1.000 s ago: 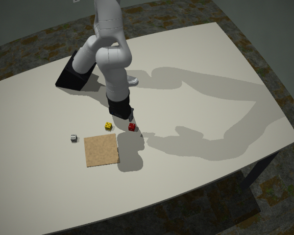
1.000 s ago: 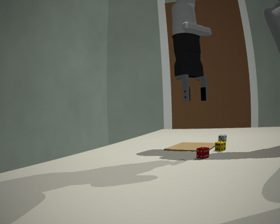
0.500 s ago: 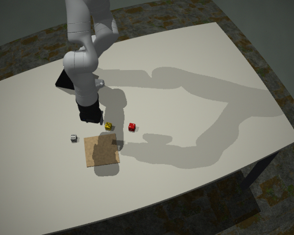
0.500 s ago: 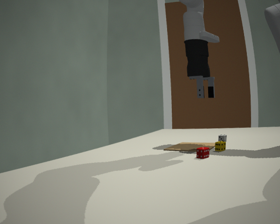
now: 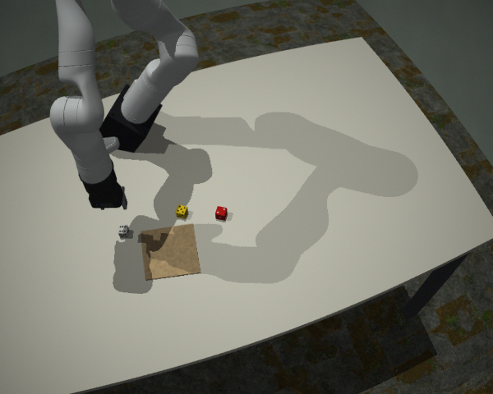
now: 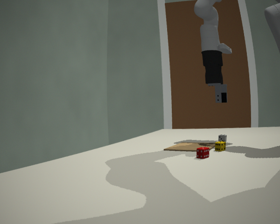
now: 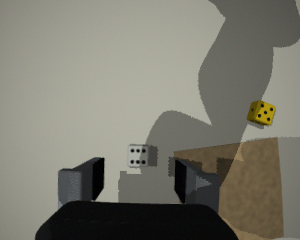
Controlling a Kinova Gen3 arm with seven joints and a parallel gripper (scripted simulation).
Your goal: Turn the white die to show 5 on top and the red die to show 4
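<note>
Right now my hand is 140 mm above the white die. From my hand the other things lie so: red die 260 mm to the left, 140 mm below, 20 mm ahead; brown mat 150 mm below, 100 mm to the left, 80 mm ahead; yellow die 160 mm to the left, 140 mm below, 10 mm behind.
</note>
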